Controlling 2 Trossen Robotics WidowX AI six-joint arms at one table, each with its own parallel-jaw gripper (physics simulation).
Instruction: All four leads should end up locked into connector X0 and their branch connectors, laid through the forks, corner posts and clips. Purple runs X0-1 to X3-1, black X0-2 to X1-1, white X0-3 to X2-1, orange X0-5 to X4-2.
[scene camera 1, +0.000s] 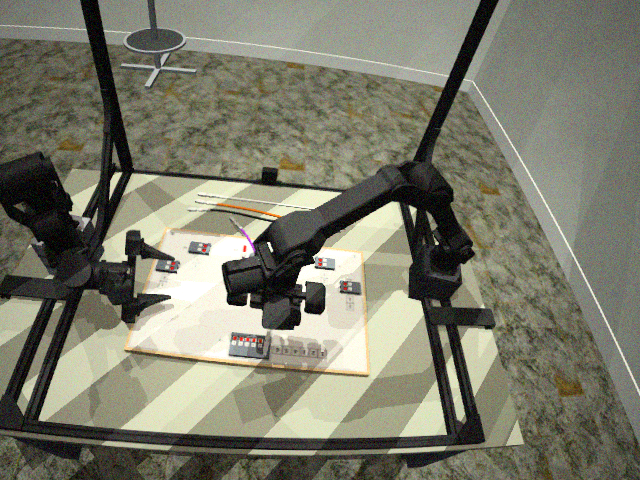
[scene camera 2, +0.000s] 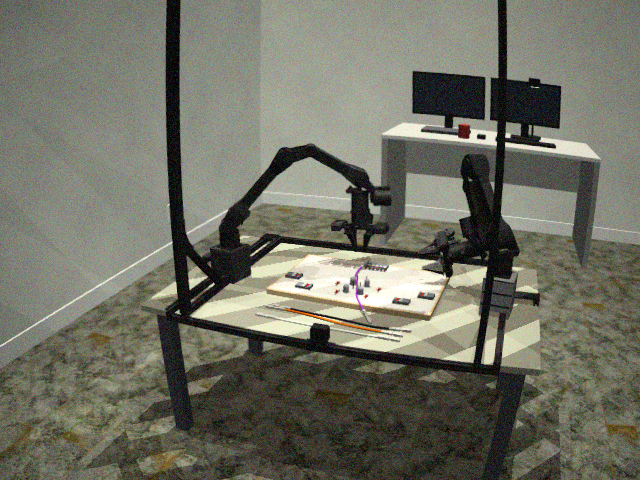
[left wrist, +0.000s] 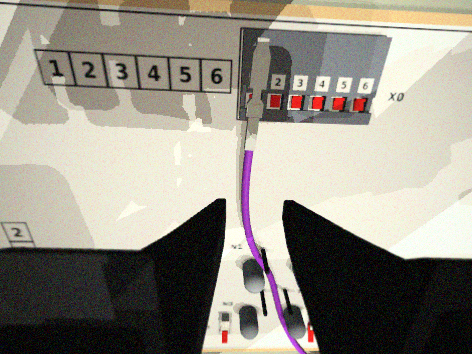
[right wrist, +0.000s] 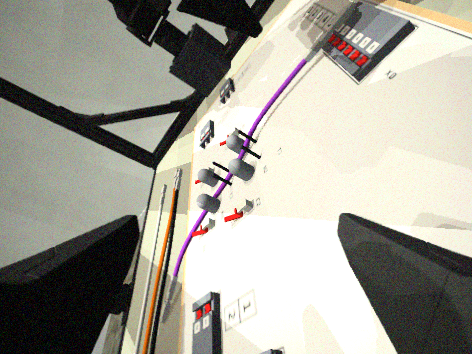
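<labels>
My left gripper appears in scene camera 1 (272, 311), and my right gripper is visible there too. My left gripper is also found in scene camera 2 (360, 251), together with my right gripper. My left gripper is visible in the left wrist view (254, 208); my right gripper is out of frame in the left wrist view. My left gripper appears in the right wrist view (257, 31), and my right gripper in the right wrist view (239, 224). On a white board, (right wrist: 385, 148) and (scene camera 2: 404, 277) are the same spot. On my right gripper, (scene camera 2: 434, 248) and (scene camera 1: 150, 250) are the same spot.
</labels>
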